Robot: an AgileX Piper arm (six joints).
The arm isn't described. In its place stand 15 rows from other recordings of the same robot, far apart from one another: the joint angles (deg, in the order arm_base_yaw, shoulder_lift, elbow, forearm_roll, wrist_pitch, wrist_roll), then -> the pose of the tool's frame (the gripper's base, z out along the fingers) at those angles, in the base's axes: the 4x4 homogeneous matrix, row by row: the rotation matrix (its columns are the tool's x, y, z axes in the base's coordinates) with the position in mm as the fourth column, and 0 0 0 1 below.
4.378 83.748 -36.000 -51.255 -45.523 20.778 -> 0.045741 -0.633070 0.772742 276.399; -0.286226 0.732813 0.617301 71.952; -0.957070 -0.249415 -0.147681 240.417; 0 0 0 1
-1.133 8.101 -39.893 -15.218 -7.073 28.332 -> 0.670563 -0.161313 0.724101 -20.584; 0.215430 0.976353 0.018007 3.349; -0.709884 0.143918 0.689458 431.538; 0 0 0 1
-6.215 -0.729 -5.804 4.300 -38.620 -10.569 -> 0.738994 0.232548 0.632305 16.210; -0.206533 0.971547 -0.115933 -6.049; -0.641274 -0.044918 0.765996 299.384; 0 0 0 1
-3.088 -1.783 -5.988 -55.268 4.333 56.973 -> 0.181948 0.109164 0.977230 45.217; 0.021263 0.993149 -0.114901 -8.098; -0.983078 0.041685 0.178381 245.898; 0 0 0 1
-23.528 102.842 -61.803 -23.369 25.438 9.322 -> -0.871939 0.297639 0.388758 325.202; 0.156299 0.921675 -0.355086 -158.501; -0.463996 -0.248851 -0.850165 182.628; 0 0 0 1
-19.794 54.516 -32.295 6.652 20.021 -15.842 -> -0.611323 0.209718 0.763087 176.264; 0.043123 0.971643 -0.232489 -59.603; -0.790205 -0.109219 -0.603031 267.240; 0 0 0 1
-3.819 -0.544 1.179 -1.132 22.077 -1.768 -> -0.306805 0.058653 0.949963 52.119; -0.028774 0.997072 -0.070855 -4.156; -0.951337 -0.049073 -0.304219 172.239; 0 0 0 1
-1.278 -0.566 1.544 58.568 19.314 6.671 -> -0.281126 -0.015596 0.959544 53.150; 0.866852 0.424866 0.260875 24.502; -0.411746 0.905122 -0.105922 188.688; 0 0 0 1
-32.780 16.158 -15.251 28.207 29.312 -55.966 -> -0.451015 0.134042 0.882393 70.246; -0.303818 0.906556 -0.293003 -20.190; -0.839214 -0.400236 -0.368146 244.988; 0 0 0 1
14.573 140.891 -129.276 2.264 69.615 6.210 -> -0.964642 -0.143504 0.221073 499.290; -0.124969 0.987531 0.095735 133.286; -0.232054 0.064722 -0.970547 175.791; 0 0 0 1
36.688 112.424 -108.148 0.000 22.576 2.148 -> -0.320706 -0.585849 0.744264 383.576; -0.192202 0.809674 0.554515 285.784; -0.927473 0.034787 -0.372269 360.576; 0 0 0 1
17.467 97.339 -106.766 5.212 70.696 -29.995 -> -0.534949 -0.678853 0.502979 343.141; -0.662988 0.706307 0.248148 116.154; -0.523714 -0.200722 -0.827910 406.565; 0 0 0 1
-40.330 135.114 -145.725 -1.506 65.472 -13.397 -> -0.725006 0.497924 0.475856 396.205; 0.297752 0.849597 -0.435348 -339.218; -0.621056 -0.173943 -0.764221 314.023; 0 0 0 1
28.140 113.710 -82.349 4.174 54.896 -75.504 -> 0.204853 -0.972954 0.106747 347.746; -0.973585 -0.191314 0.124622 192.136; -0.100829 -0.129456 -0.986445 184.614; 0 0 0 1
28.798 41.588 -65.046 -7.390 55.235 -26.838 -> -0.131128 -0.541550 0.830379 96.945; -0.657667 0.674279 0.335891 42.319; -0.741809 -0.502068 -0.444576 437.677; 0 0 0 1
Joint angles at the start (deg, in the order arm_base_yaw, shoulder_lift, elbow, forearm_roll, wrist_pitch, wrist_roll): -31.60 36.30 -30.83 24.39 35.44 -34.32
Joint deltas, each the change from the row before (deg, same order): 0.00 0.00 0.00 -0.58 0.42 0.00; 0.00 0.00 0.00 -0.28 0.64 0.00; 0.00 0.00 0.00 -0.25 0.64 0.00; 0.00 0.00 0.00 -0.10 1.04 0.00; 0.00 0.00 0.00 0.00 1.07 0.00; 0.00 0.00 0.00 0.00 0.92 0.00; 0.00 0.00 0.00 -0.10 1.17 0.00; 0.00 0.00 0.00 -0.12 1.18 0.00; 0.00 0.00 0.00 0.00 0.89 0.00; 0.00 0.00 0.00 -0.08 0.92 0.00; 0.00 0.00 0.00 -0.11 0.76 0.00; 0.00 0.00 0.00 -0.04 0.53 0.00; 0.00 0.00 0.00 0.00 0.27 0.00; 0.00 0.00 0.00 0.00 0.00 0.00
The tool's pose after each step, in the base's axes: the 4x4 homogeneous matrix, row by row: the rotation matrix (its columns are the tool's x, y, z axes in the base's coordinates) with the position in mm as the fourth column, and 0 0 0 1 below. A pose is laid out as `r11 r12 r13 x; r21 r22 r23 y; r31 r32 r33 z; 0 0 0 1`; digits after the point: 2 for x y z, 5 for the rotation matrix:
-0.54668 0.21069 0.81041 113.09; 0.04795 0.97412 -0.22090 -44.30; -0.83597 -0.08190 -0.54263 291.84; 0 0 0 1
-0.55626 0.20535 0.80523 112.62; 0.04648 0.97516 -0.21657 -43.91; -0.82971 -0.08304 -0.55199 290.99; 0 0 0 1
-0.56556 0.20007 0.80007 112.15; 0.04537 0.97621 -0.21204 -43.50; -0.82346 -0.08363 -0.56118 290.15; 0 0 0 1
-0.57825 0.19183 0.79299 111.50; 0.04725 0.97821 -0.20218 -42.60; -0.81449 -0.07945 -0.57471 288.92; 0 0 0 1
-0.59043 0.18352 0.78595 110.86; 0.05028 0.98028 -0.19112 -41.59; -0.80552 -0.07332 -0.58801 287.71; 0 0 0 1
-0.60081 0.17643 0.77968 110.29; 0.05275 0.98197 -0.18155 -40.72; -0.79765 -0.06795 -0.59928 286.68; 0 0 0 1
-0.61461 0.16743 0.77086 109.49; 0.05453 0.98390 -0.17022 -39.69; -0.78694 -0.06258 -0.61384 285.36; 0 0 0 1
-0.62850 0.15845 0.76150 108.64; 0.05593 0.98570 -0.15894 -38.67; -0.77580 -0.05731 -0.62838 284.04; 0 0 0 1
-0.63823 0.15181 0.75473 108.02; 0.05791 0.98705 -0.14957 -37.81; -0.76767 -0.05176 -0.63875 283.09; 0 0 0 1
-0.64874 0.14496 0.74707 107.32; 0.05891 0.98831 -0.14061 -37.00; -0.75872 -0.04721 -0.64970 282.10; 0 0 0 1
-0.65765 0.13934 0.74032 106.71; 0.05917 0.98926 -0.13363 -36.36; -0.75099 -0.04408 -0.65884 281.26; 0 0 0 1
-0.66356 0.13547 0.73575 106.29; 0.05972 0.98992 -0.12840 -35.89; -0.74573 -0.04126 -0.66497 280.71; 0 0 0 1
-0.66642 0.13352 0.73352 106.09; 0.06022 0.99026 -0.12554 -35.63; -0.74314 -0.03949 -0.66797 280.43; 0 0 0 1
-0.66642 0.13352 0.73352 106.09; 0.06022 0.99026 -0.12554 -35.63; -0.74314 -0.03949 -0.66797 280.43; 0 0 0 1

